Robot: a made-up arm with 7 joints. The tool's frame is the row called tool.
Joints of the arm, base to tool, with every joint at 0 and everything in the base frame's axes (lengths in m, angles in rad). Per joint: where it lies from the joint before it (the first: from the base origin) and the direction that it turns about. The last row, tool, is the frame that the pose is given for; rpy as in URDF.
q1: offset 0.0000 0.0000 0.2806 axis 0 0 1
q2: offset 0.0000 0.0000 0.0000 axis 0 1 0
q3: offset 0.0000 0.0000 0.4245 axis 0 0 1
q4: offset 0.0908 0.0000 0.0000 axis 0 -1 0
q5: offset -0.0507 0.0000 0.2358 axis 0 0 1
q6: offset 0.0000 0.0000 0.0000 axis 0 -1 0
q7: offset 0.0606 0.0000 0.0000 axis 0 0 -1
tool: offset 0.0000 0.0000 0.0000 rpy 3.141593 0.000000 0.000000
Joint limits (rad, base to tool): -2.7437..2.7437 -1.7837..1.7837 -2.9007..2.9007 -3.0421..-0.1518 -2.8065..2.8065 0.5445..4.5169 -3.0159..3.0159
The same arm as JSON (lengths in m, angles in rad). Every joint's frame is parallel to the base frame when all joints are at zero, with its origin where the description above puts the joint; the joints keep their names.
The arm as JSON. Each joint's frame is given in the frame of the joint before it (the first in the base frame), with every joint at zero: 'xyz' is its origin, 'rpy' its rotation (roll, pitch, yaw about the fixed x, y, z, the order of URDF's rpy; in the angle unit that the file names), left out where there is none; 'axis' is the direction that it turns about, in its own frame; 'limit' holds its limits. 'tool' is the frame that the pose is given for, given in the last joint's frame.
{
  "units": {
    "length": "m",
    "angle": "rad"
  },
  "joints": [
    {
      "name": "q1",
      "type": "revolute",
      "origin": {
        "xyz": [
          0.0,
          0.0,
          0.2806
        ]
      },
      "axis": [
        0.0,
        0.0,
        1.0
      ],
      "limit": {
        "lower": -2.7437,
        "upper": 2.7437
      }
    },
    {
      "name": "q2",
      "type": "revolute",
      "origin": {
        "xyz": [
          0.0,
          0.0,
          0.0
        ]
      },
      "axis": [
        0.0,
        1.0,
        0.0
      ],
      "limit": {
        "lower": -1.7837,
        "upper": 1.7837
      }
    },
    {
      "name": "q3",
      "type": "revolute",
      "origin": {
        "xyz": [
          0.0,
          0.0,
          0.4245
        ]
      },
      "axis": [
        0.0,
        0.0,
        1.0
      ],
      "limit": {
        "lower": -2.9007,
        "upper": 2.9007
      }
    },
    {
      "name": "q4",
      "type": "revolute",
      "origin": {
        "xyz": [
          0.0908,
          0.0,
          0.0
        ]
      },
      "axis": [
        0.0,
        -1.0,
        0.0
      ],
      "limit": {
        "lower": -3.0421,
        "upper": -0.1518
      }
    },
    {
      "name": "q5",
      "type": "revolute",
      "origin": {
        "xyz": [
          -0.0507,
          0.0,
          0.2358
        ]
      },
      "axis": [
        0.0,
        0.0,
        1.0
      ],
      "limit": {
        "lower": -2.8065,
        "upper": 2.8065
      }
    },
    {
      "name": "q6",
      "type": "revolute",
      "origin": {
        "xyz": [
          0.0,
          0.0,
          0.0
        ]
      },
      "axis": [
        0.0,
        -1.0,
        0.0
      ],
      "limit": {
        "lower": 0.5445,
        "upper": 4.5169
      }
    },
    {
      "name": "q7",
      "type": "revolute",
      "origin": {
        "xyz": [
          0.0606,
          0.0,
          0.0
        ]
      },
      "axis": [
        0.0,
        0.0,
        -1.0
      ],
      "limit": {
        "lower": -3.0159,
        "upper": 3.0159
      }
    }
  ],
  "tool": {
    "origin": {
      "xyz": [
        0.0,
        0.0,
        0.0
      ],
      "rpy": [
        -3.1416,
        0.0,
        0.0
      ]
    }
  }
}

